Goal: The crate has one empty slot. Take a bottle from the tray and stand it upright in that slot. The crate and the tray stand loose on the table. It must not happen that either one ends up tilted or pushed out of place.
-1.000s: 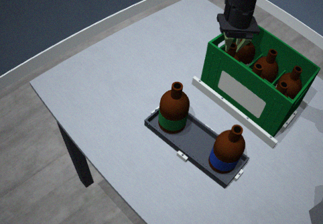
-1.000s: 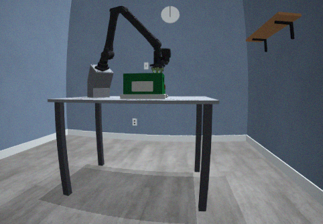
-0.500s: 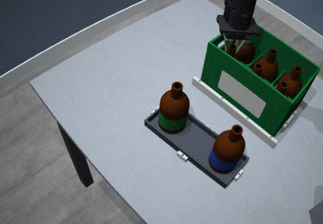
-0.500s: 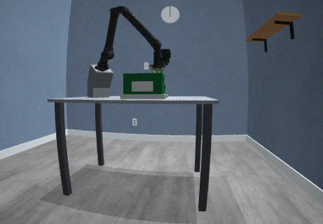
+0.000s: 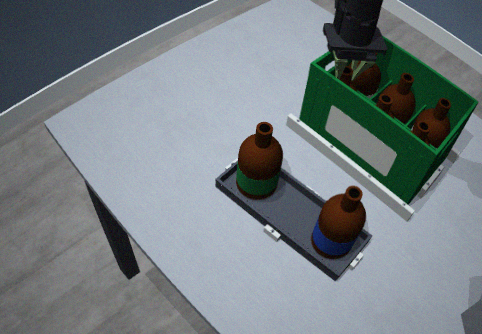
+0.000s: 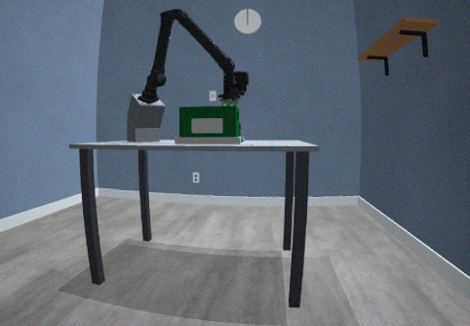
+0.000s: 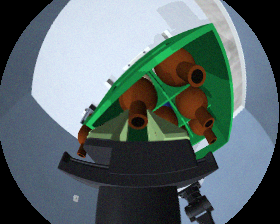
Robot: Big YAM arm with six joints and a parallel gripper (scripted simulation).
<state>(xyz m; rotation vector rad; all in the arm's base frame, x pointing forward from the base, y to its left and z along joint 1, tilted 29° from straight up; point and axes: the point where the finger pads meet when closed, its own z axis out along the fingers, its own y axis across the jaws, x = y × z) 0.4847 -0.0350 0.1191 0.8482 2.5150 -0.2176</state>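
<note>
Right now my hand is 60 mm above the brown bottle. Round my hand: grey tray (200 mm to the left, 140 mm below, 80 mm behind); then crate (90 mm behind, 70 mm below, 50 mm to the right).
</note>
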